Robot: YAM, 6 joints.
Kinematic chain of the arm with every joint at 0, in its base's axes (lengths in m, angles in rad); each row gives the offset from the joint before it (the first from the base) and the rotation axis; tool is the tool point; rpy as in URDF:
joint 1: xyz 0 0 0.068 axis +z
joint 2: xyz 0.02 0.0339 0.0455 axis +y
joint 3: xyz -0.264 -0.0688 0 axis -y
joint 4: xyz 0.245 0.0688 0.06 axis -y
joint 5: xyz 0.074 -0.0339 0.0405 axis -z
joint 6: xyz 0.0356 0 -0.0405 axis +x
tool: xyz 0 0 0 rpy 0 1.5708 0
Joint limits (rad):
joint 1: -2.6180..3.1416
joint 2: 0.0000..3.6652
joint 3: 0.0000..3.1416
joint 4: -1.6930..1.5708
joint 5: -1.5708..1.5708
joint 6: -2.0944..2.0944
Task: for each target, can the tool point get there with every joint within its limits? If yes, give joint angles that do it. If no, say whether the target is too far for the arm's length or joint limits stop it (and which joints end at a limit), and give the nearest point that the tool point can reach.
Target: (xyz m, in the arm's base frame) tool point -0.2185 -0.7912 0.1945
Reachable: no: too far | nearest point -0.1711 -0.6195 0.1765 | short by 0.179 m
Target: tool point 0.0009 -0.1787 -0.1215
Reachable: yes | joints -1.5313 2.7039 0.7761 -0.1311 0.1739 -1.6953
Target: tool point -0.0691 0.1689 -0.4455
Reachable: no: joint limits stop it (at a limit: joint 2) | nearest point -0.0732 0.1789 -0.3761 | short by 0.070 m
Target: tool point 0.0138 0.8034 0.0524
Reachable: no: too far | nearest point 0.0111 0.6439 0.0648 | short by 0.160 m
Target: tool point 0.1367 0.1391 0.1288
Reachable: yes | joints 0.6175 1.6658 0.6726 -1.0374 -1.2959 -1.5741
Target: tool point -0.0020 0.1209 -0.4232
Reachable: no: joint limits stop it (at a limit: joint 2) | nearest point -0.0023 0.1397 -0.3636 | short by 0.063 m
